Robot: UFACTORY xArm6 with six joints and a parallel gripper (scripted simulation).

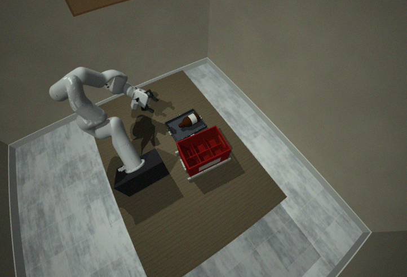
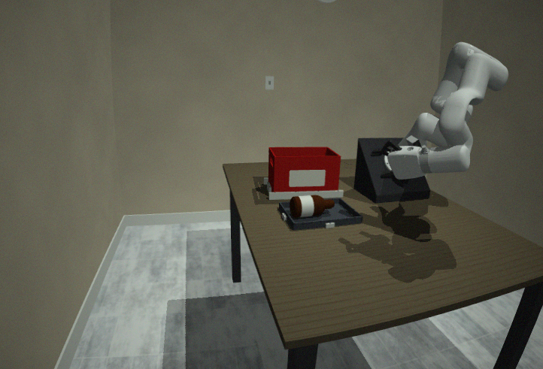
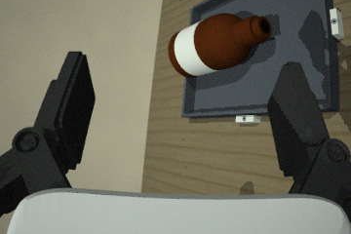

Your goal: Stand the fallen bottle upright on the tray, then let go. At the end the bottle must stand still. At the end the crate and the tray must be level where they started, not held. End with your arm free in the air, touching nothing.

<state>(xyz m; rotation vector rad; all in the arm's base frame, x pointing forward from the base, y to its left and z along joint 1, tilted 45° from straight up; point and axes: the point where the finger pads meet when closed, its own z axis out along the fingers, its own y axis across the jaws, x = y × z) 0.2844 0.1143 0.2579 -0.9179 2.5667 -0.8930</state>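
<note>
Now: the brown bottle 170 mm ahead of my hand, 130 mm to the right of it and 180 mm below it. Round my hand: dark grey tray: 140 mm ahead, 130 mm to the right, 210 mm below; then red crate: 100 mm ahead, 400 mm to the right, 130 mm below.
</note>
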